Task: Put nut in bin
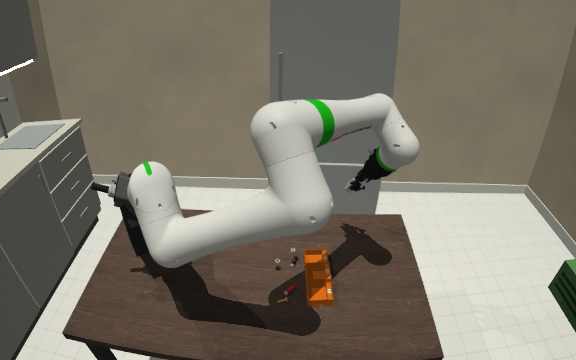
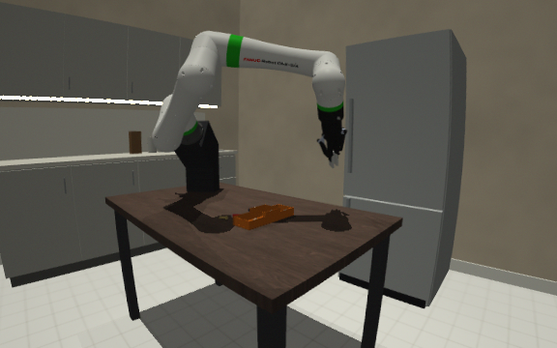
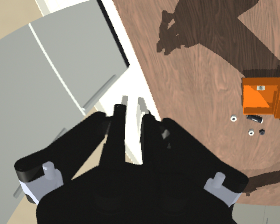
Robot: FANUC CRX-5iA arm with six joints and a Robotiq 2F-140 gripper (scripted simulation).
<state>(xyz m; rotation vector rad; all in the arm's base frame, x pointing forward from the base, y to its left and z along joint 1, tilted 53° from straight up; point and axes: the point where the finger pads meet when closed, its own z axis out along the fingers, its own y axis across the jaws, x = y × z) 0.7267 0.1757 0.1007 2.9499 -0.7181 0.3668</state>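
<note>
Now: the red piece 31 cm behind my hand, 25 cm to the right of it and 22 cm below it. Also, from my hand: dark cylinder: 26 cm behind, 22 cm below, 12 cm to the right; yellow screw: 34 cm behind, 29 cm to the right, 22 cm below.
</note>
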